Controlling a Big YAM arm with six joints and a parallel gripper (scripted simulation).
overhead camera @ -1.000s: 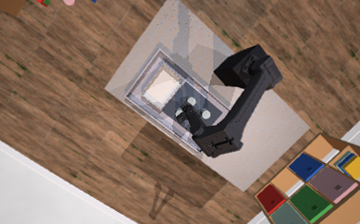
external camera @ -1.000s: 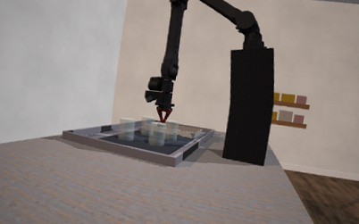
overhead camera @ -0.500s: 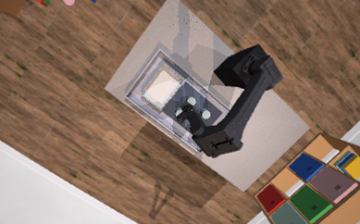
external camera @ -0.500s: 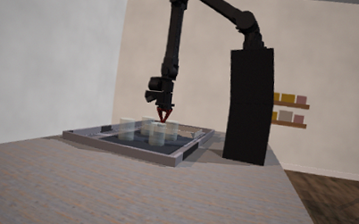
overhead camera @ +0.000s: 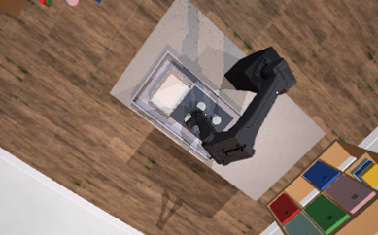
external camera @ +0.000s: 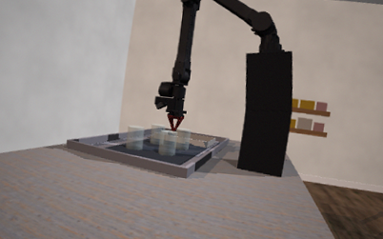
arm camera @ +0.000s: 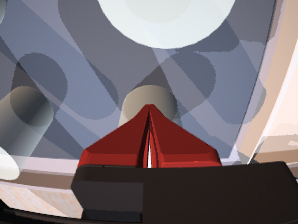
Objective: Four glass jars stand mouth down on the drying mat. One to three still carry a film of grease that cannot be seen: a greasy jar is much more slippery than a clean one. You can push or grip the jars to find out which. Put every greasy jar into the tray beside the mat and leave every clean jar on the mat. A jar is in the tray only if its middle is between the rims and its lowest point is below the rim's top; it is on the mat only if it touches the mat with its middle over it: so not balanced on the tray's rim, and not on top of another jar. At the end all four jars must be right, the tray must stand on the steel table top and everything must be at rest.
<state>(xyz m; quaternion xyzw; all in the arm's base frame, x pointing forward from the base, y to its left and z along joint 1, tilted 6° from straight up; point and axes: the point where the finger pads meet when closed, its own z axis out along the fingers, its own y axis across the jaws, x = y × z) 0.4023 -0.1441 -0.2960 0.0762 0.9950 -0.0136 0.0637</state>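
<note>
My hand is 3 cm short of the dark drying mat, 8 cm to the right of it and 8 cm above it. Round my hand: pale tray (2 cm behind, 24 cm to the right, 7 cm below).
</note>
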